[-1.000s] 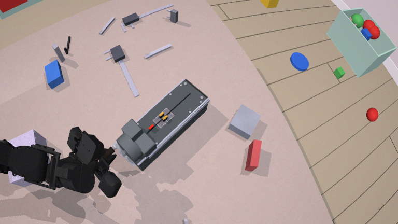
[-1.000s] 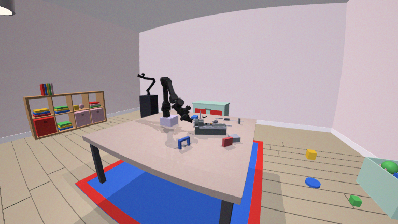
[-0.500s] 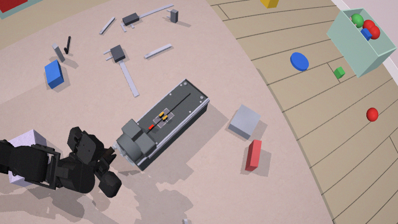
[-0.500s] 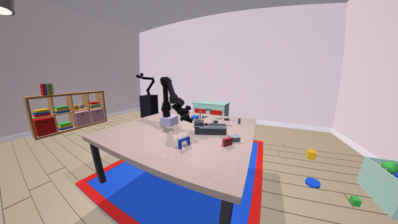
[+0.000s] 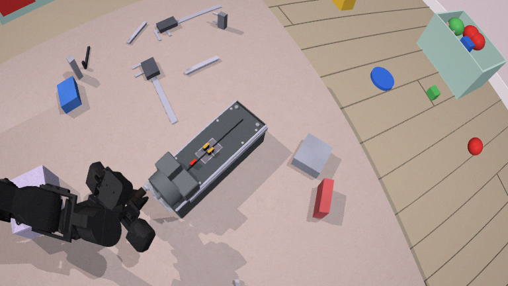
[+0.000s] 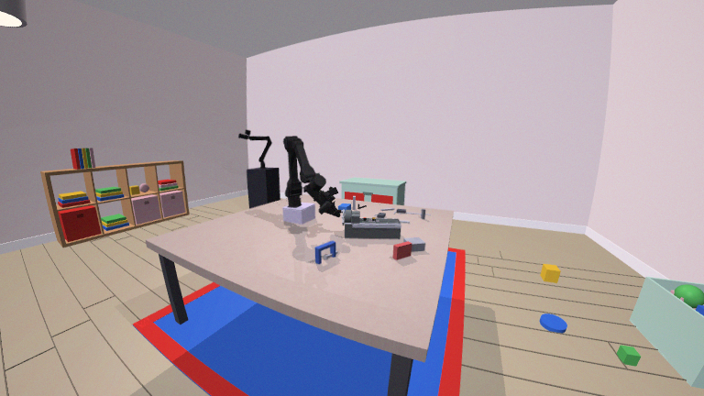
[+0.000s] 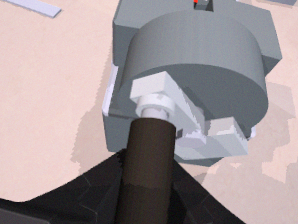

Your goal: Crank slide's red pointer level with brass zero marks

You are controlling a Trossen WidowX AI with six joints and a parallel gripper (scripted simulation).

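My gripper tip is now 20 mm past the dark brown crank handle and 30 mm below it. Also, from my gripper tip: red pointer 120 mm ahead, 10 mm to the left, 10 mm below; then red block 320 mm ahead, 180 mm to the right, 60 mm below; then grey block 360 mm ahead, 90 mm to the right, 70 mm below.
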